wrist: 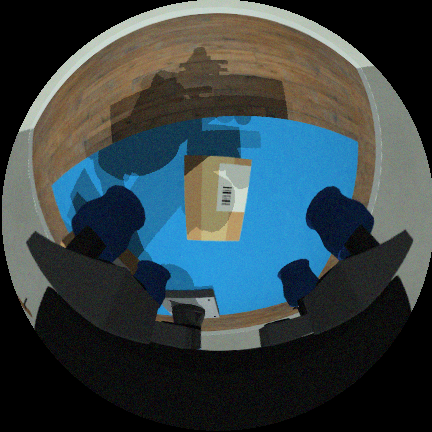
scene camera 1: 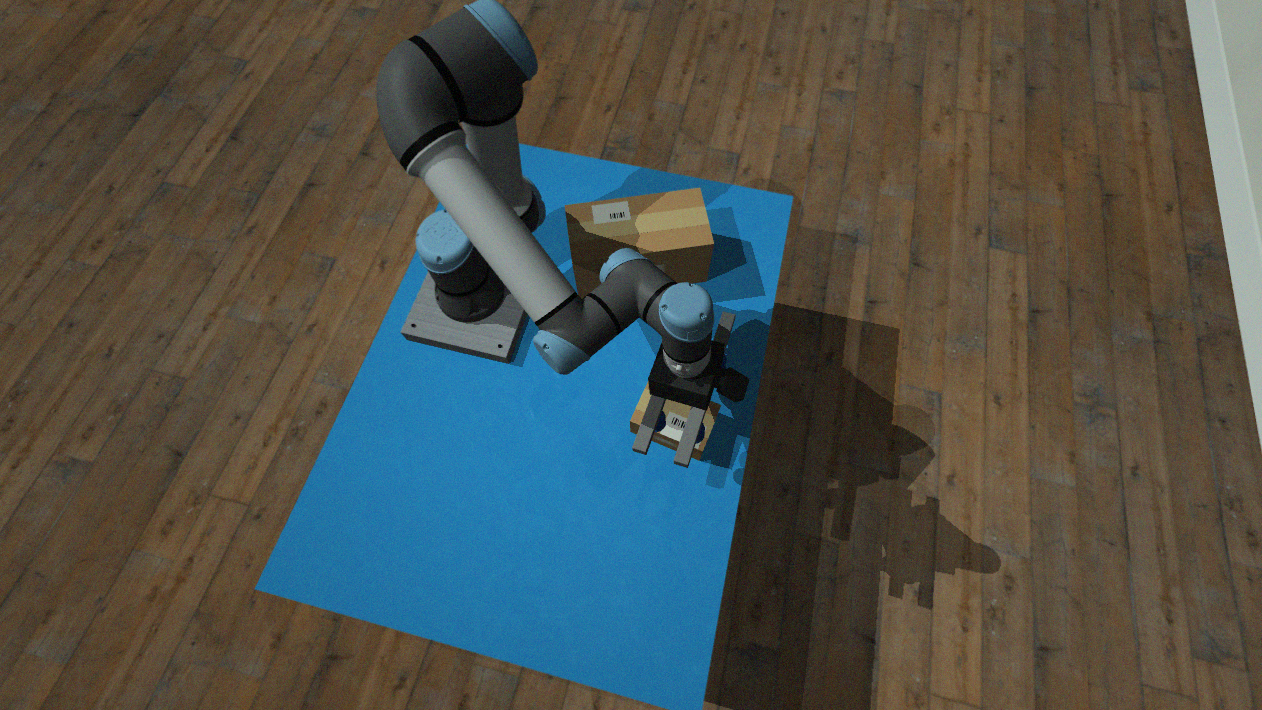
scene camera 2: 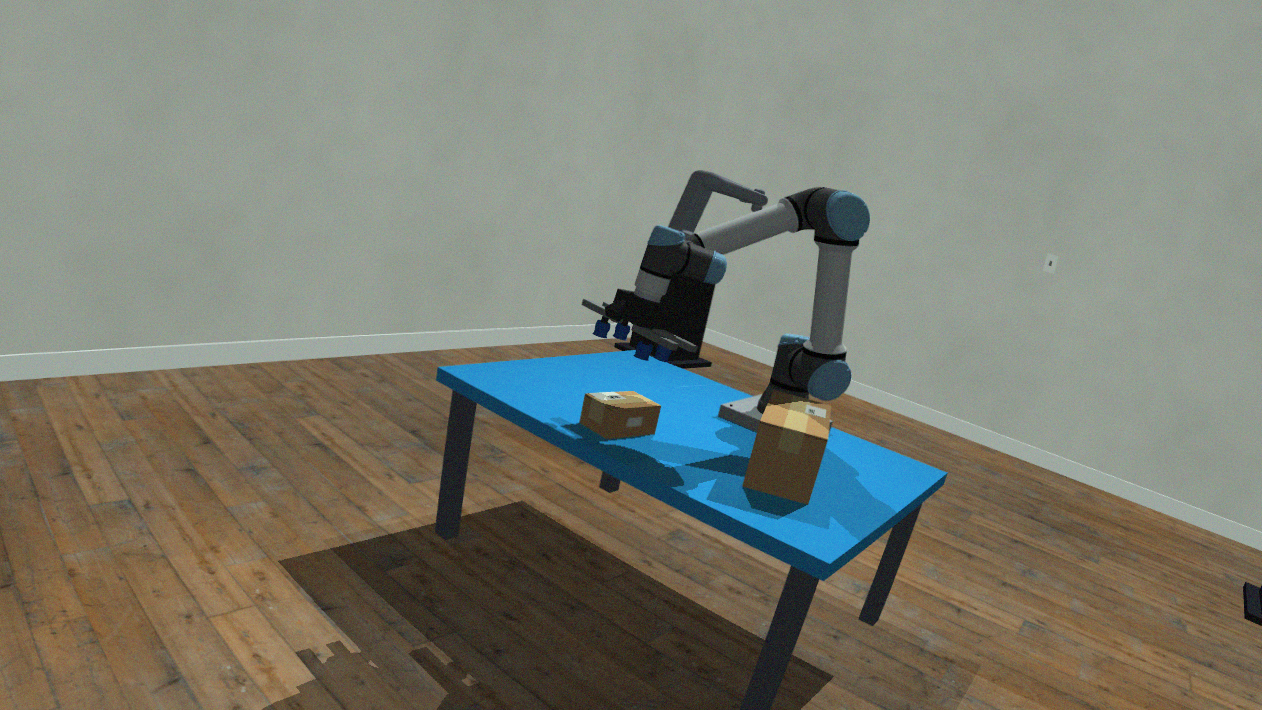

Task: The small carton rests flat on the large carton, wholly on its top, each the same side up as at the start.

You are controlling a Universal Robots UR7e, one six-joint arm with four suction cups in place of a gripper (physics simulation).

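Places are measured from the arm's base along level axes (x ahead, y left, z up), in centimetres.
Pixels of known places: hand, tool point: [wrist: 225, 250] [scene camera 2: 630, 347]; arm's base, link origin: [wrist: 188, 310] [scene camera 1: 470, 292].
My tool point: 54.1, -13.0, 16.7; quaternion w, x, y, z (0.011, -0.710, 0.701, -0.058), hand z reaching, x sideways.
Ahead of a thing's pixels: the offset from my tool point to its middle, as dx, dy, dz. Level surfaces: height alone.
The small carton @[-1.3, +0.3, -16.6] [scene camera 1: 677, 422] [scene camera 2: 620, 415] [wrist: 209, 200] sits flat on the blue table, near one long edge, with a white barcode label on its top face. The large carton @[-21.9, +35.3, -12.7] [scene camera 1: 648, 219] [scene camera 2: 783, 452] stands apart from it, near the table's corner, also with a label on top. In the wrist view it is mostly hidden behind the left cups. My gripper [scene camera 1: 681, 388] [scene camera 2: 631, 339] hangs tilted in the air above the small carton, with a clear gap below the blue cups. The cups hold nothing.
The arm's grey base plate [scene camera 1: 463, 333] [scene camera 2: 739, 411] is on the blue table @[dz -20.3] [scene camera 1: 494, 529] [scene camera 2: 542, 379], beside the large carton. A dark stand [scene camera 2: 692, 313] with a bent grey arm shows behind the table. A dark object [scene camera 2: 1253, 603] is at the far right on the floor.
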